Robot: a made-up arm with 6 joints. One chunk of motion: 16 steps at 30 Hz.
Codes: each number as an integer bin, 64 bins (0 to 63) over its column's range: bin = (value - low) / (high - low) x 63, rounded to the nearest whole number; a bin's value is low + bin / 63 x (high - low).
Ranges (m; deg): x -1.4..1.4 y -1.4..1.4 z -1.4..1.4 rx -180..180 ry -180..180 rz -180..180
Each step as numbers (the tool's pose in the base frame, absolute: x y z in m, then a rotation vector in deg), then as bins.
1 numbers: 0.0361 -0.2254 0.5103 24.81 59.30 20.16
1 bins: 32 26 43 36 42 35
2 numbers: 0.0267 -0.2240 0.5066 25.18 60.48 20.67
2 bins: 32 26 43 36 42 35
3 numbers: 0.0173 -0.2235 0.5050 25.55 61.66 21.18
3 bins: 32 26 43 36 42 35
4 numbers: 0.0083 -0.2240 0.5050 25.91 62.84 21.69
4 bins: 32 26 43 36 42 35
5 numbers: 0.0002 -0.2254 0.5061 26.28 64.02 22.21
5 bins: 32 26 43 36 43 35
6 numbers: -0.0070 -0.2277 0.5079 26.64 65.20 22.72
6 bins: 31 26 43 36 43 35
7 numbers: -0.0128 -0.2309 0.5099 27.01 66.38 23.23
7 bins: 31 26 43 36 43 36
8 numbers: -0.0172 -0.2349 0.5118 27.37 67.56 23.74
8 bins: 31 26 43 36 43 36
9 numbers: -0.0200 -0.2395 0.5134 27.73 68.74 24.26
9 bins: 31 26 43 36 44 36
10 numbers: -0.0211 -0.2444 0.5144 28.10 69.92 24.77
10 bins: 31 26 43 36 44 36
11 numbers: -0.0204 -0.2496 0.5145 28.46 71.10 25.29
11 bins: 31 26 43 36 44 36
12 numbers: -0.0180 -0.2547 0.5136 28.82 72.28 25.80
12 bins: 31 26 43 37 44 36
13 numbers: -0.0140 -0.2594 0.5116 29.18 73.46 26.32
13 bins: 31 26 43 37 44 36
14 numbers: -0.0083 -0.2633 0.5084 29.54 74.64 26.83
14 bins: 31 26 43 37 45 36
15 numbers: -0.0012 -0.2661 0.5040 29.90 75.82 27.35
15 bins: 31 26 43 37 45 36
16 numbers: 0.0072 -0.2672 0.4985 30.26 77.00 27.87
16 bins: 32 25 43 37 45 36
